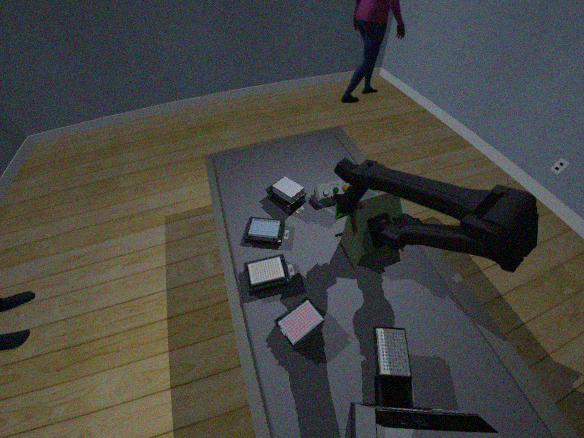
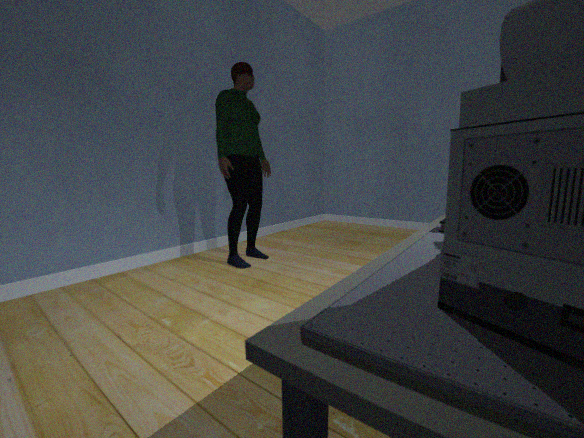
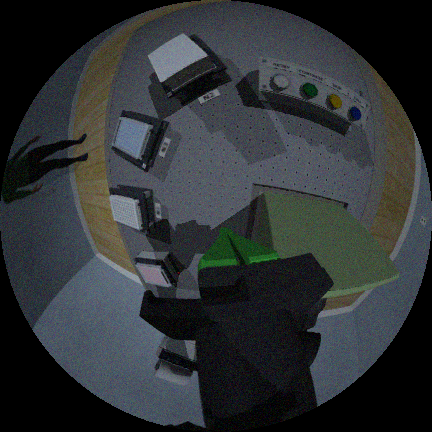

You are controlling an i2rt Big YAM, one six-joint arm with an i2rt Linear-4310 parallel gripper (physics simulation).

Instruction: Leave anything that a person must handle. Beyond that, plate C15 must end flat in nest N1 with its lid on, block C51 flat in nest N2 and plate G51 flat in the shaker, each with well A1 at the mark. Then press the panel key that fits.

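Note:
My gripper [image 1: 339, 212] [image 3: 222, 231] is shut and empty, above the table beside the olive box and short of the key panel [image 1: 320, 201] [image 3: 295, 84]. The panel has white, green, yellow and blue keys. A light grey block [image 1: 288, 187] [image 3: 177, 56] sits on the nest labelled N2. A blue-topped plate [image 1: 265, 228] [image 3: 132, 137] sits in the second nest, a whitish well plate [image 1: 267, 271] [image 3: 127, 211] in the third. A pink well plate [image 1: 301, 322] [image 3: 153, 274] rests on a dark holder, turned askew. Plate codes and A1 marks are unreadable.
The olive box [image 1: 370, 225] [image 3: 320, 240] stands beside the arm. A grey well plate or block [image 1: 392, 351] sits on a black stand near a device with a dark screen [image 1: 425, 418]. A person in pink [image 1: 372, 30] and one in green [image 2: 239, 125] stand away from the table.

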